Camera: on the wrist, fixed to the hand. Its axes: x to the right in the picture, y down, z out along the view.
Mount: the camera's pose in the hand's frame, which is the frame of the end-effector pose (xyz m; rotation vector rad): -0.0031 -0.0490 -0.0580 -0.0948 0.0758 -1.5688
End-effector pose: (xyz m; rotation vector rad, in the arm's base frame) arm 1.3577 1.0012 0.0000 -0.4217 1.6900 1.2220
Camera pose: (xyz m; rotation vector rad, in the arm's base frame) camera 1.3658 0.9289 -0.0219 -1.4681 0.8197 0.0802
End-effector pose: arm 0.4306 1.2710 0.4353 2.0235 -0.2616 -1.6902
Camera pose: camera 0.4780 1.3287 0.4212 -1.6546 -1.3481 1.6169
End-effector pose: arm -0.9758 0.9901 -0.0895 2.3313 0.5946 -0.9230
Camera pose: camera -0.9786 1.0630 -0.0682 -1.4206 -2.4685 1.2451
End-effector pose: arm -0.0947 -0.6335 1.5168 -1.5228 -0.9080 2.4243
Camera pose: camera -0.0531 -0.5710 1.5286 -0.4040 -1.3923 1.1327
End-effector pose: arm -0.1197 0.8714 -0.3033 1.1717 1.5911 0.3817
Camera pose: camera -0.1943 0.8642 -0.3160 -0.3705 2.0176 -0.5328
